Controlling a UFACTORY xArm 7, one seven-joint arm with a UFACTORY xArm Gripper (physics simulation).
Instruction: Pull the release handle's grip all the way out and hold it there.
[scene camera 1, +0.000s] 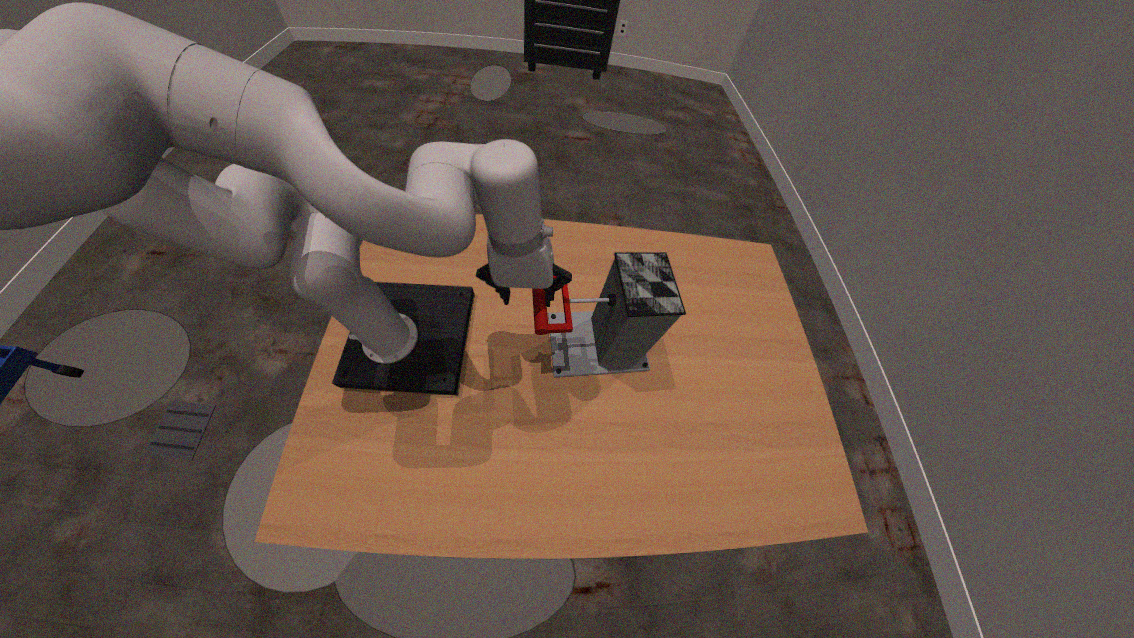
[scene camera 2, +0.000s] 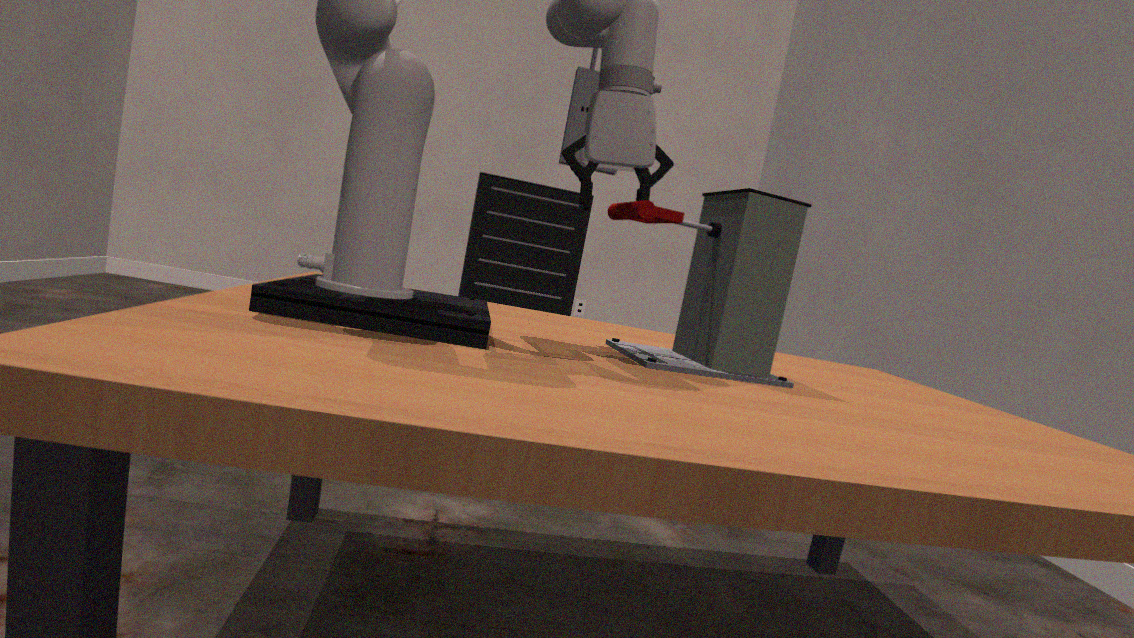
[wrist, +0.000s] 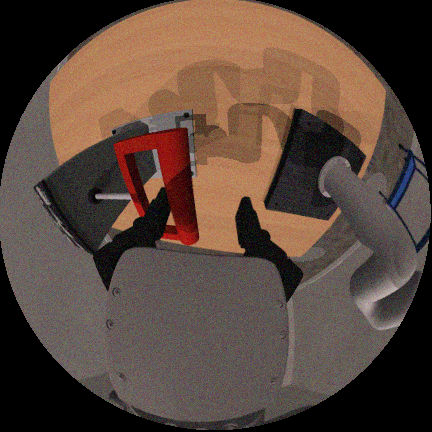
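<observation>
The release handle (scene camera 1: 563, 326) (scene camera 2: 646, 211) (wrist: 178, 175) is a red rectangular loop with a thick grip bar. It stands out from a tall grey-green box (scene camera 1: 626, 337) (scene camera 2: 733, 285) (wrist: 75, 172) on a pale metal rod (scene camera 1: 590, 300) (scene camera 2: 696, 226) (wrist: 114, 196), a length of which shows. My gripper (scene camera 1: 528, 302) (scene camera 2: 614, 202) (wrist: 203, 202) is open, its fingers wide apart. One finger is inside the loop, against or close to the box side of the grip bar; the other stands well apart from the bar on the robot's side. Contact is hard to tell.
The box stands on a grey mounting plate (scene camera 1: 577, 366) (scene camera 2: 674, 361) (wrist: 167, 121) on the wooden table (scene camera 1: 570, 476) (scene camera 2: 475, 388) (wrist: 220, 30). The black base plate (scene camera 1: 440, 357) (scene camera 2: 364, 315) (wrist: 295, 175) of the arm is opposite the box. A dark cabinet (scene camera 1: 569, 35) (scene camera 2: 523, 238) stands beyond the table.
</observation>
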